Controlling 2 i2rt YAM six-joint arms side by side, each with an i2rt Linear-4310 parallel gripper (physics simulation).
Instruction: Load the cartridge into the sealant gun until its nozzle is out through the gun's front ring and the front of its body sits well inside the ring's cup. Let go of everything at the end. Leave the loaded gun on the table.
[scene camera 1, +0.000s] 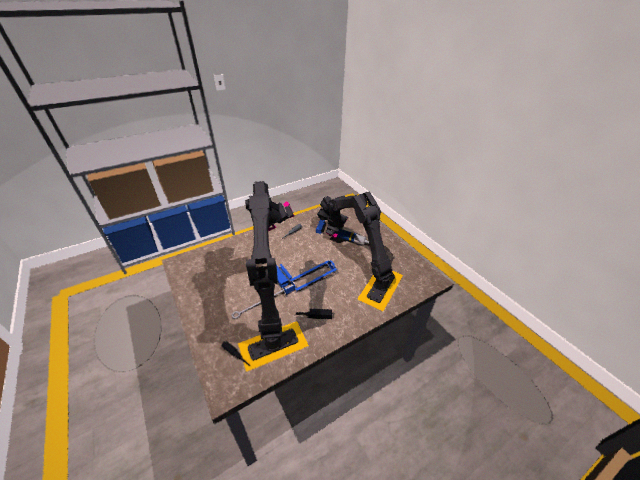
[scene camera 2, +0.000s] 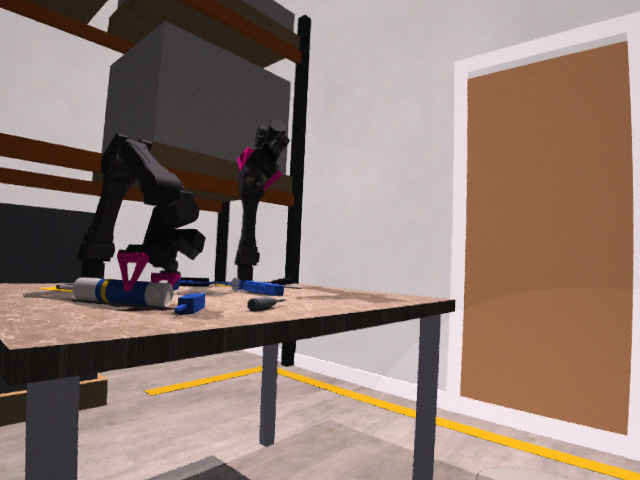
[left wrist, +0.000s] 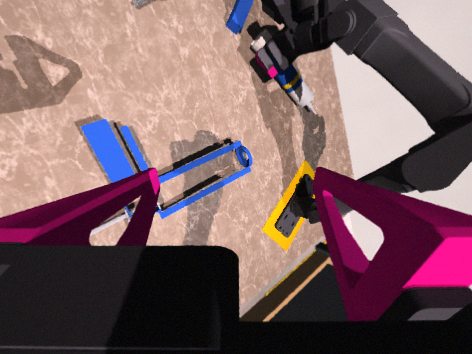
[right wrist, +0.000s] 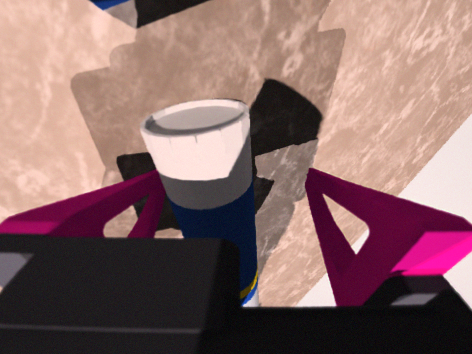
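Seen in the pictures: left gripper, fingertip midpoint: (scene camera 1: 284, 220) (scene camera 2: 252, 179) (left wrist: 236, 176); right gripper, fingertip midpoint: (scene camera 1: 338, 231) (scene camera 2: 141, 297) (left wrist: 271, 49) (right wrist: 236, 176); left arm's base at its link origin: (scene camera 1: 273, 344); right arm's base at its link origin: (scene camera 1: 381, 286) (left wrist: 295, 204).
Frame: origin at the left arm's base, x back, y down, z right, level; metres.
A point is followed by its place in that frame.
The blue and white cartridge (scene camera 1: 359, 239) @(x -0.388, y -0.041, z 0.632 m) (scene camera 2: 139, 295) @(x -0.524, y -0.023, z 0.578 m) (left wrist: 295, 85) @(x -0.421, y -0.044, z 0.608 m) (right wrist: 215, 220) @(x -0.508, y -0.050, z 0.553 m) with a yellow band lies on its side on the table near the right arm. Its nozzle shows in the left wrist view. My right gripper (scene camera 1: 334, 236) @(x -0.521, y -0.017, z 0.572 m) (scene camera 2: 148, 287) @(x -0.521, y -0.017, z 0.572 m) (right wrist: 236, 176) @(x -0.521, y -0.017, z 0.572 m) is open and low, with its fingers around the cartridge's rear part, nearer one finger. The blue sealant gun (scene camera 1: 283, 276) @(x -0.308, y -0.034, z 0.158 m) (scene camera 2: 266, 287) @(x -0.379, y -0.023, z 0.157 m) (left wrist: 107, 150) @(x -0.362, y -0.032, z 0.137 m) lies mid-table, its cradle empty, front ring (left wrist: 244, 156) @(x -0.278, y -0.023, z 0.412 m) towards the right arm and rod pulled back. My left gripper (scene camera 1: 279, 215) @(x -0.322, y -0.356, z 0.190 m) (scene camera 2: 253, 177) @(x -0.322, y -0.356, z 0.190 m) (left wrist: 236, 176) @(x -0.322, y -0.356, z 0.190 m) is open, empty and high above the table.
A small blue block (scene camera 1: 320, 226) @(x -0.594, y -0.030, z 0.491 m) (scene camera 2: 191, 303) @(x -0.657, y -0.020, z 0.523 m) (left wrist: 239, 16) @(x -0.588, y -0.030, z 0.479 m) lies near the cartridge's rear end. A grey pointed tool (scene camera 1: 294, 228) @(x -0.643, y -0.026, z 0.347 m) (scene camera 2: 262, 303) @(x -0.673, y -0.016, z 0.370 m) lies near the far edge. A black-handled tool (scene camera 1: 320, 313) @(x -0.040, y -0.030, z 0.232 m) lies between the arm bases, another (scene camera 1: 232, 349) @(x -0.032, y -0.028, z -0.156 m) beside the left base.
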